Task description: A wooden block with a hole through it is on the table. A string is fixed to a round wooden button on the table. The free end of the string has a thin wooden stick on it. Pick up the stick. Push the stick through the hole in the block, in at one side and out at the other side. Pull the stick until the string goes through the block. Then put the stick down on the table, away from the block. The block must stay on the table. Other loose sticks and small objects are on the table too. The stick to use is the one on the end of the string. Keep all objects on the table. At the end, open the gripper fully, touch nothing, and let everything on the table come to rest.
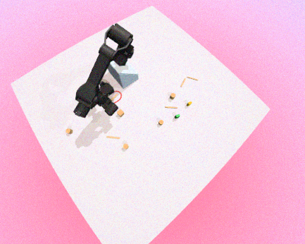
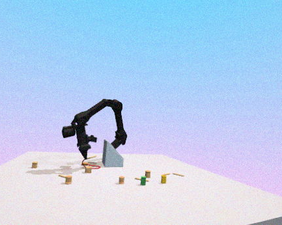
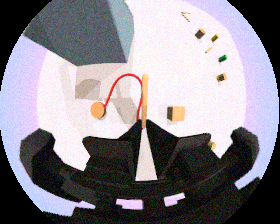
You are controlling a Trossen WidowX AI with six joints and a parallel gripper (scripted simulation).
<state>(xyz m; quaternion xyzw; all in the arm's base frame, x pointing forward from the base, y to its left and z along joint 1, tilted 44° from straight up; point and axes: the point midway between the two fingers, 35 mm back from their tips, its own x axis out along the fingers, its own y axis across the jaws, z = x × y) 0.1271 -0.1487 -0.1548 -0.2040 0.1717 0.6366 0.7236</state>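
Now: gripper tip 80 mm short of the wooden block, 10 mm to the right of it and 40 mm above it. Also, from my gripper tip: green piece: 340 mm ahead, 220 mm to the left, 40 mm below; thin wooden stick: 10 mm to the left, 10 mm above; round wooden button: 110 mm behind, 20 mm to the left, 50 mm below.
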